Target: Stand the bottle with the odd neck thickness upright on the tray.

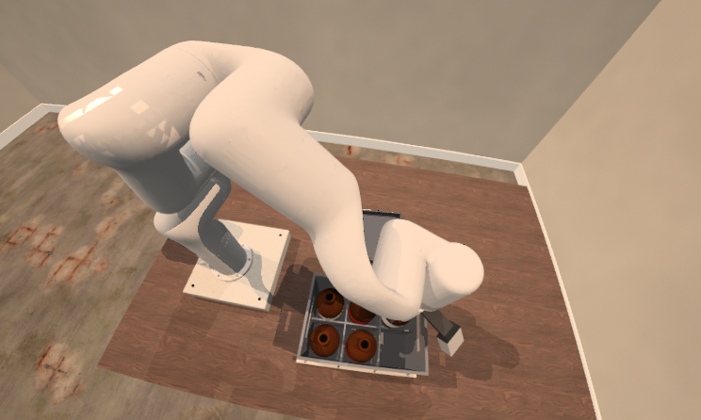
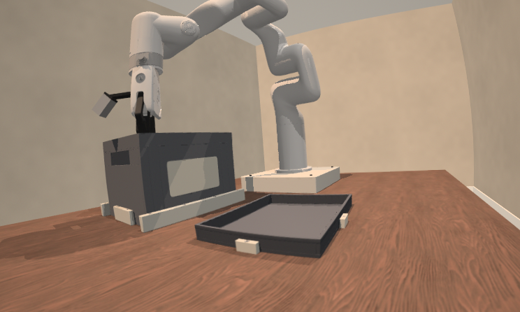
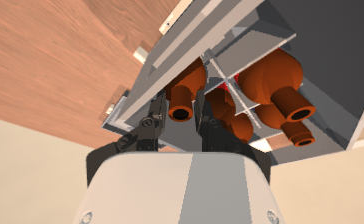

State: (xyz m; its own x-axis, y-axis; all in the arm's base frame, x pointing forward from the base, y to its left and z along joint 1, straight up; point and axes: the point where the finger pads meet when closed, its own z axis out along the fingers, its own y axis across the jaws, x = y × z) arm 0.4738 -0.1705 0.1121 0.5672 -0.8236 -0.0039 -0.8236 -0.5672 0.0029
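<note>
Now: hand 9 cm past the brown bottle, 1 cm to the right of it and 7 cm above it. From my hand the other things lie so: dark tray (5 cm behind, 26 cm to the left, 15 cm below); then dark grey crate (10 cm behind, 3 cm to the right, 7 cm below).
</note>
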